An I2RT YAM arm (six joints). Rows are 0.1 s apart.
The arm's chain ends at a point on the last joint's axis. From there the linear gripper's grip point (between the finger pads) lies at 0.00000 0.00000 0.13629 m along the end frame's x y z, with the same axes.
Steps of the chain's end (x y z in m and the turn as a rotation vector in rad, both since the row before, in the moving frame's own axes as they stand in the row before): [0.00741 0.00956 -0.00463 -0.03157 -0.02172 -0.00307]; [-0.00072 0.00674 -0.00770 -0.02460 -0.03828 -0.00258]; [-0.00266 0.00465 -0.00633 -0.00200 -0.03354 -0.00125]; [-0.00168 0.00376 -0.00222 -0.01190 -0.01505 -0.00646]
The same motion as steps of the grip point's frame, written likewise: [0.00446 0.01387 -0.00473 -0.03157 -0.02172 -0.00307]; [-0.00593 0.01010 -0.00784 -0.02460 -0.03828 -0.00258]; [-0.00723 0.00493 -0.00641 -0.00200 -0.03354 -0.00125]; [-0.00373 0.00539 -0.00225 -0.01190 -0.01505 -0.00646]
